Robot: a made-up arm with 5 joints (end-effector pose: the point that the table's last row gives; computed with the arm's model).
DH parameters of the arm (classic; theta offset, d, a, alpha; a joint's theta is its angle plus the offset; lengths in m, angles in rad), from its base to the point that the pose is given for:
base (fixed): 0 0 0.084 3.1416
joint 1: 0 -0.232 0.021 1.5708
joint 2: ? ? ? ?
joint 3: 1.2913 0 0.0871 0
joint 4: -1.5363 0.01 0 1.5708
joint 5: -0.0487 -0.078 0 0
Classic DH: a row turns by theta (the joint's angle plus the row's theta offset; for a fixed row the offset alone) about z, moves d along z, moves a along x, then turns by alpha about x.
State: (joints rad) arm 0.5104 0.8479 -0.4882 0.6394 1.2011
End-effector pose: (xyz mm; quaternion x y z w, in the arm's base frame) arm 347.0 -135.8 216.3 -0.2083 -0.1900 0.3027 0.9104
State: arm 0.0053 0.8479 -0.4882 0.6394 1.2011
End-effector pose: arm 379.9 8.4 216.3 -0.1543 -0.2360 0.5206 0.8059
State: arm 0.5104 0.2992 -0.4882 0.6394 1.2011
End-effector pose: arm 318.9 -120.1 361.9 -0.3926 -0.3581 0.2673 0.8039
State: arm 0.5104 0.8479 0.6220 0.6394 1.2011
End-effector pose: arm 213.5 -61.0 156.5 0.1966 0.1792 0.3041 0.9147
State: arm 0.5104 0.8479 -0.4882 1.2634 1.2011
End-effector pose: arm 306.6 -113.2 204.0 0.0193 0.0176 0.3154 0.9486
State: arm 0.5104 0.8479 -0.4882 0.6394 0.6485
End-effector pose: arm 347.0 -135.8 216.3 -0.1486 -0.2396 0.0429 0.9585
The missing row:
joint 2: -1.3258 0 0.169 0
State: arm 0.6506 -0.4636 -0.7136 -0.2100 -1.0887
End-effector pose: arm 113.3 -9.7 555.2 0.2400 -0.9664 -0.0715 0.0574
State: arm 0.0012 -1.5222 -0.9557 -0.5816 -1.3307
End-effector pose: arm -204.9 10.3 338.6 -0.4677 0.5677 -0.4314 0.5224
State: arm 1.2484 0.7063 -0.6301 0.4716 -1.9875
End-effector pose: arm 192.4 -293.0 285.9 -0.1879 0.4520 0.8698 0.0623
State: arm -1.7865 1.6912 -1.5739 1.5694 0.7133
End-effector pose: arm 19.3 248.5 86.9 -0.0308 0.0490 0.9394 0.3379
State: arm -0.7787 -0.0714 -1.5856 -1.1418 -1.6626
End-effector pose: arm 52.9 -16.6 511.1 -0.7743 0.2616 -0.2590 0.5146
